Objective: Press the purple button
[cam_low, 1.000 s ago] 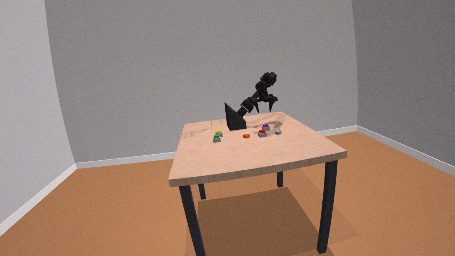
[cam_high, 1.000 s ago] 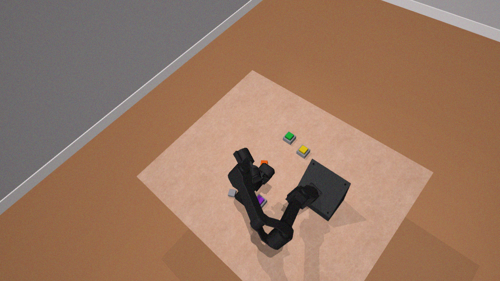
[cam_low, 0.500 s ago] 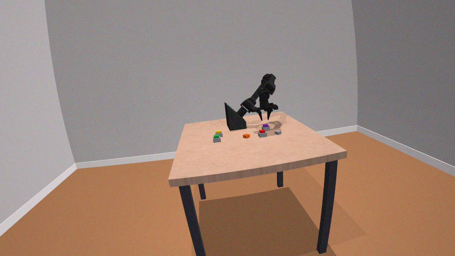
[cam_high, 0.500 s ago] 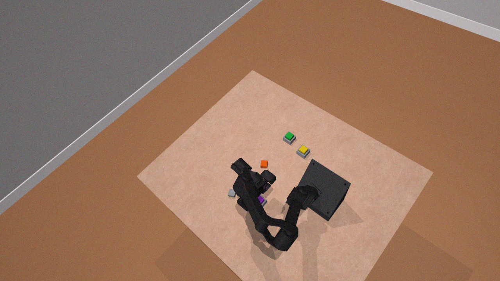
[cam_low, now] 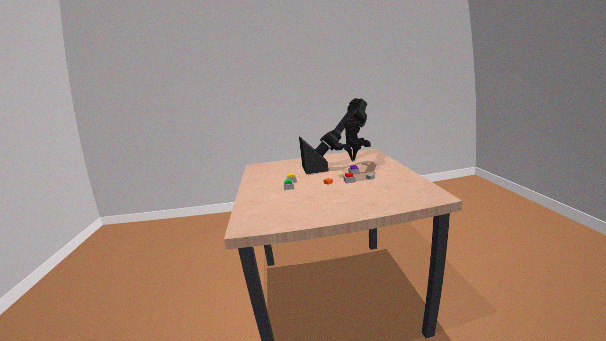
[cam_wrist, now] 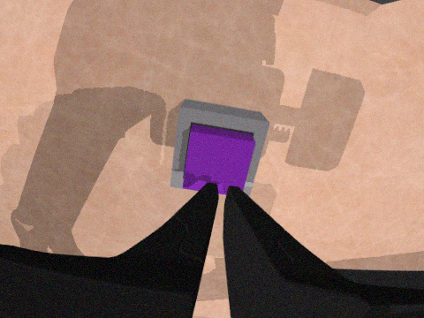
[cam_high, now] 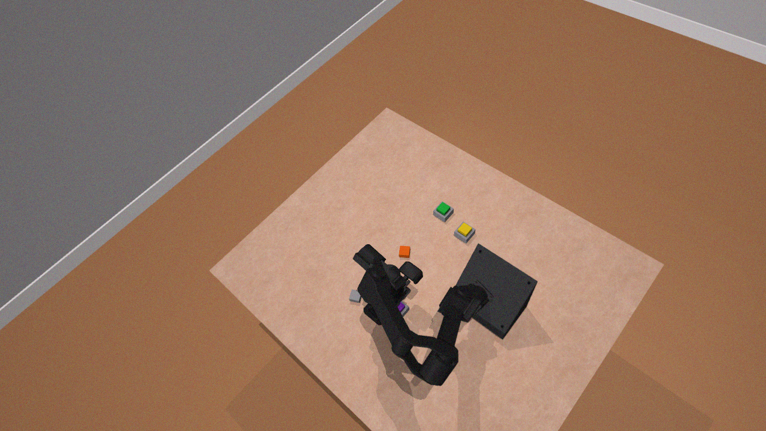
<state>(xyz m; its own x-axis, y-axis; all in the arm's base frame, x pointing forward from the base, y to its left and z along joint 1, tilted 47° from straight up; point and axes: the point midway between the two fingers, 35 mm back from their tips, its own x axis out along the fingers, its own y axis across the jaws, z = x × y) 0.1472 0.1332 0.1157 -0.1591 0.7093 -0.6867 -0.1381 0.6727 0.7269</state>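
My gripper tip is 3 cm above the purple button. From my gripper tip the other things lie so: orange block: 14 cm to the right, 13 cm ahead, 5 cm below; then red button: 13 cm ahead, 4 cm to the right, 3 cm below; then grey block: 12 cm ahead, 7 cm to the left, 5 cm below.
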